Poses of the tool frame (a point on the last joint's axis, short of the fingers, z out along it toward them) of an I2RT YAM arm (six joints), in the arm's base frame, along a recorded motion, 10 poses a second.
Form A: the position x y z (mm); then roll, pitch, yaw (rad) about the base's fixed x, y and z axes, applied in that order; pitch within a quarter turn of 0, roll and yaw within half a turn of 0.
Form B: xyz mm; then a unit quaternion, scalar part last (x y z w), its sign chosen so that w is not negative. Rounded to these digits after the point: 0 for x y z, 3 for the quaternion.
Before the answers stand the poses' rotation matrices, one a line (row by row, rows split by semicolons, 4 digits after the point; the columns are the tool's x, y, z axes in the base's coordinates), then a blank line. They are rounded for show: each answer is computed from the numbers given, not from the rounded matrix.
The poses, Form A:
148 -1 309 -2.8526 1.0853 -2.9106
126 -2 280 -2.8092 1.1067 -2.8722
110 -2 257 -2.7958 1.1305 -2.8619
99 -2 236 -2.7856 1.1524 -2.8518
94 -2 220 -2.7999 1.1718 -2.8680
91 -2 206 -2.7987 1.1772 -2.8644
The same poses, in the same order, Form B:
-0.4543 0.0259 0.8905; -0.1068 0.9908 -0.0833; -0.8844 -0.1330 -0.4473
-0.4315 0.0297 0.9016; -0.1191 0.9888 -0.0896; -0.8942 -0.1461 -0.4231
-0.4096 0.0350 0.9116; -0.1177 0.9889 -0.0908; -0.9046 -0.1445 -0.4010
-0.3894 0.0373 0.9203; -0.1161 0.9892 -0.0893; -0.9137 -0.1416 -0.3808
-0.3740 0.0427 0.9264; -0.1050 0.9906 -0.0880; -0.9215 -0.1302 -0.3660
-0.3689 0.0409 0.9286; -0.1050 0.9908 -0.0854; -0.9235 -0.1289 -0.3612

148 -1 309 -0.024 0.850 -0.064 0.522
126 -2 280 -0.027 0.843 -0.070 0.533
110 -2 257 -0.025 0.837 -0.070 0.543
99 -2 236 -0.024 0.831 -0.069 0.552
94 -2 220 -0.019 0.826 -0.066 0.559
91 -2 206 -0.019 0.825 -0.065 0.561

